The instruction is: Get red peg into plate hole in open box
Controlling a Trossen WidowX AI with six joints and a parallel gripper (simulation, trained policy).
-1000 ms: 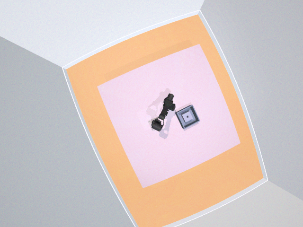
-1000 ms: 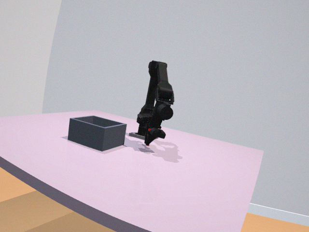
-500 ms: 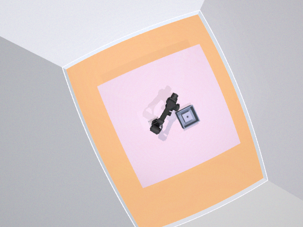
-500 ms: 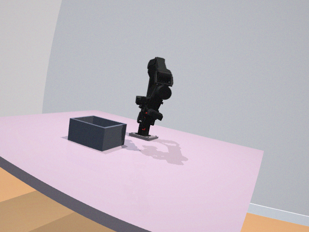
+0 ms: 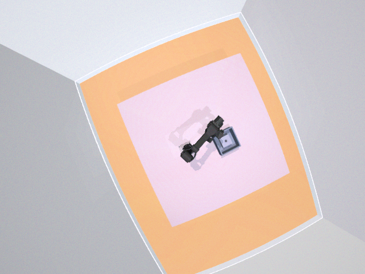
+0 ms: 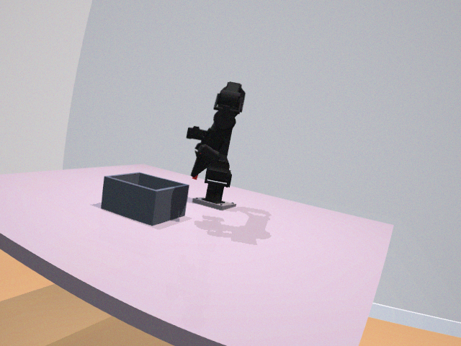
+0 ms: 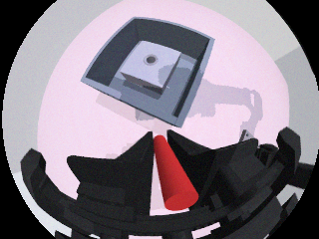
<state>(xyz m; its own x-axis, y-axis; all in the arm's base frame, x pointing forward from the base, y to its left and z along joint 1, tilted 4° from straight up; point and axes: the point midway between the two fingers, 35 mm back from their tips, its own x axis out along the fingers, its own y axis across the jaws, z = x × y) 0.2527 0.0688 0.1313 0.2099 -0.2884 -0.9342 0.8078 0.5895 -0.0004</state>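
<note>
Right now the pale plate is 8 cm ahead of my gripper tip, 10 cm to the right of it and 8 cm below it. Also, from my gripper tip: grey box: 8 cm ahead, 10 cm to the right, 10 cm below; then red peg: 1 cm behind, 1 cm to the left, 3 cm above.
</note>
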